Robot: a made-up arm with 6 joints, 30 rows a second.
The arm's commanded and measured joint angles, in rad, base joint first. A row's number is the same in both.
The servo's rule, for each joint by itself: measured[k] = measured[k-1] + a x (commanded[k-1-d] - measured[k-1]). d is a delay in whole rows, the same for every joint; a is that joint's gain. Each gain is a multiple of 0.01, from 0.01 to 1. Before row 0 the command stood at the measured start. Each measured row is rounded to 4 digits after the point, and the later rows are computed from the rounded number. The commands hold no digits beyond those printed.
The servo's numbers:
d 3
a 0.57 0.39 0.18 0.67 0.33 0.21
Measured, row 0:
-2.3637 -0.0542 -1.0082 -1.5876 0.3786 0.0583
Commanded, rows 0 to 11:
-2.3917 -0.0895 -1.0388 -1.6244 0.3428 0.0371
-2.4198 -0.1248 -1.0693 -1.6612 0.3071 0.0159
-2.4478 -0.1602 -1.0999 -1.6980 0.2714 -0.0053
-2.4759 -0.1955 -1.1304 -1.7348 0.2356 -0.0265
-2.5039 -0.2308 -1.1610 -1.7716 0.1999 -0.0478
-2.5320 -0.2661 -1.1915 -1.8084 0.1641 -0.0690
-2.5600 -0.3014 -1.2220 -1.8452 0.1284 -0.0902
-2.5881 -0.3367 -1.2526 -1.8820 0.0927 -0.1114
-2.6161 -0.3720 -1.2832 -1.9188 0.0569 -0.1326
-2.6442 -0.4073 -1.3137 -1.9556 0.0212 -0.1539
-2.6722 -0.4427 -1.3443 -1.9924 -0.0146 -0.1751
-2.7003 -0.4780 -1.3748 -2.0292 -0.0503 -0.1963
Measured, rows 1 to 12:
-2.3637 -0.0542 -1.0082 -1.5876 0.3786 0.0583
-2.3637 -0.0542 -1.0082 -1.5876 0.3786 0.0583
-2.3637 -0.0542 -1.0082 -1.5876 0.3786 0.0583
-2.3797 -0.0680 -1.0137 -1.6123 0.3668 0.0538
-2.4026 -0.0902 -1.0237 -1.6451 0.3471 0.0458
-2.4284 -0.1175 -1.0374 -1.6805 0.3221 0.0351
-2.4555 -0.1479 -1.0541 -1.7169 0.2936 0.0222
-2.4831 -0.1802 -1.0733 -1.7535 0.2627 0.0075
-2.5110 -0.2137 -1.0946 -1.7903 0.2302 -0.0086
-2.5389 -0.2479 -1.1175 -1.8271 0.1966 -0.0257
-2.5669 -0.2825 -1.1418 -1.8639 0.1623 -0.0437
-2.5949 -0.3174 -1.1673 -1.9007 0.1275 -0.0624

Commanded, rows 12 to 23:
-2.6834 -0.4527 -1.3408 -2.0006 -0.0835 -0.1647
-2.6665 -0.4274 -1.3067 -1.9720 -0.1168 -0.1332
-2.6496 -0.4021 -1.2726 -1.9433 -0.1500 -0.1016
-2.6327 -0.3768 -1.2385 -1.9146 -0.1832 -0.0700
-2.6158 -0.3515 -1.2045 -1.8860 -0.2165 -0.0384
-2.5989 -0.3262 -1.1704 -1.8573 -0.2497 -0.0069
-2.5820 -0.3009 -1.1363 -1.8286 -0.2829 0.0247
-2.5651 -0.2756 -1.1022 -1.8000 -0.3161 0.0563
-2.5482 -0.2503 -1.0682 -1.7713 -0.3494 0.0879
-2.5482 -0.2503 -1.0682 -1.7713 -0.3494 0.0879
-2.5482 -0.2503 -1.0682 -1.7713 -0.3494 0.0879
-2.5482 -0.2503 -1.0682 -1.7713 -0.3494 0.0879
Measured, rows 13 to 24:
-2.6230 -0.3525 -1.1937 -1.9375 0.0924 -0.0816
-2.6510 -0.3877 -1.2208 -1.9743 0.0571 -0.1012
-2.6791 -0.4229 -1.2485 -2.0111 0.0217 -0.1212
-2.6816 -0.4345 -1.2651 -2.0041 -0.0130 -0.1303
-2.6730 -0.4317 -1.2726 -1.9826 -0.0473 -0.1309
-2.6597 -0.4202 -1.2726 -1.9563 -0.0812 -0.1247
-2.6443 -0.4033 -1.2665 -1.9284 -0.1149 -0.1132
-2.6281 -0.3831 -1.2553 -1.9000 -0.1484 -0.0975
-2.6115 -0.3609 -1.2400 -1.8714 -0.1818 -0.0785
-2.5947 -0.3375 -1.2213 -1.8427 -0.2152 -0.0568
-2.5778 -0.3134 -1.1999 -1.8141 -0.2485 -0.0330
-2.5609 -0.2888 -1.1762 -1.7854 -0.2818 -0.0076

